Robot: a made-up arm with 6 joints. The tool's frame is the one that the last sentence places.
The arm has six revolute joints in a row. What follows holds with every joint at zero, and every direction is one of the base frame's. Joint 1 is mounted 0.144 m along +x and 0.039 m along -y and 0.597 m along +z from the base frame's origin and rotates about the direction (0.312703, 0.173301, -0.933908), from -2.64 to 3.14 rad. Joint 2 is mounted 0.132 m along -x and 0.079 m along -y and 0.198 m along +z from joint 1 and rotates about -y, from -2.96 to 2.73 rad. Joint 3 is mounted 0.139 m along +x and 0.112 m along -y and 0.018 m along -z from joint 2 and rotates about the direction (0.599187, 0.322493, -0.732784), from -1.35 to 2.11 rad. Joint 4 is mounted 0.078 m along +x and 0.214 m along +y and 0.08 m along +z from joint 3 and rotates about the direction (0.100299, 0.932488, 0.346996), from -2.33 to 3.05 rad. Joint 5 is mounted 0.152 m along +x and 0.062 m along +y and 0.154 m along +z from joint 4 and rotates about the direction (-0.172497, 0.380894, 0.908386), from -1.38 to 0.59 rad. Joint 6 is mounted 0.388 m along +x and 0.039 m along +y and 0.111 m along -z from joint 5 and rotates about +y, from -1.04 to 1.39 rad. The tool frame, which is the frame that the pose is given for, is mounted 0.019 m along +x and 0.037 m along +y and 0.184 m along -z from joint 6; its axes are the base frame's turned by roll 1.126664, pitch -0.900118 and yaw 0.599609 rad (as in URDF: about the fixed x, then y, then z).
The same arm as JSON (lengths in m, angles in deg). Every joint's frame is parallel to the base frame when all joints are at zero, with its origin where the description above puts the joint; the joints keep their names.
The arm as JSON. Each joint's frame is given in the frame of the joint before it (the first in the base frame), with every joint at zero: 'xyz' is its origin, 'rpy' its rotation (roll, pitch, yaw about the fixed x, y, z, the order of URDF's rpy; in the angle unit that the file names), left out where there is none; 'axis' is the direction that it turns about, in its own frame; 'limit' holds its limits. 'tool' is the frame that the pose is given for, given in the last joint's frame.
{"units": {"length": "m", "angle": "deg"}, "joints": [
  {"name": "joint 1", "type": "revolute", "origin": {"xyz": [0.144, -0.039, 0.597]}, "axis": [0.312703, 0.173301, -0.933908], "limit": {"lower": -151.26, "upper": 179.91}},
  {"name": "joint 2", "type": "revolute", "origin": {"xyz": [-0.132, -0.079, 0.198]}, "axis": [0.0, -1.0, 0.0], "limit": {"lower": -169.6, "upper": 156.42}},
  {"name": "joint 3", "type": "revolute", "origin": {"xyz": [0.139, -0.112, -0.018]}, "axis": [0.599187, 0.322493, -0.732784], "limit": {"lower": -77.35, "upper": 120.89}},
  {"name": "joint 4", "type": "revolute", "origin": {"xyz": [0.078, 0.214, 0.08]}, "axis": [0.100299, 0.932488, 0.346996], "limit": {"lower": -133.5, "upper": 174.75}},
  {"name": "joint 5", "type": "revolute", "origin": {"xyz": [0.152, 0.062, 0.154]}, "axis": [-0.172497, 0.380894, 0.908386], "limit": {"lower": -79.07, "upper": 33.8}},
  {"name": "joint 6", "type": "revolute", "origin": {"xyz": [0.388, 0.039, -0.111]}, "axis": [0.0, 1.0, 0.0], "limit": {"lower": -59.59, "upper": 79.64}}
], "tool": {"origin": {"xyz": [0.019, 0.037, -0.184], "rpy": [64.55, -51.57, 34.36]}}}

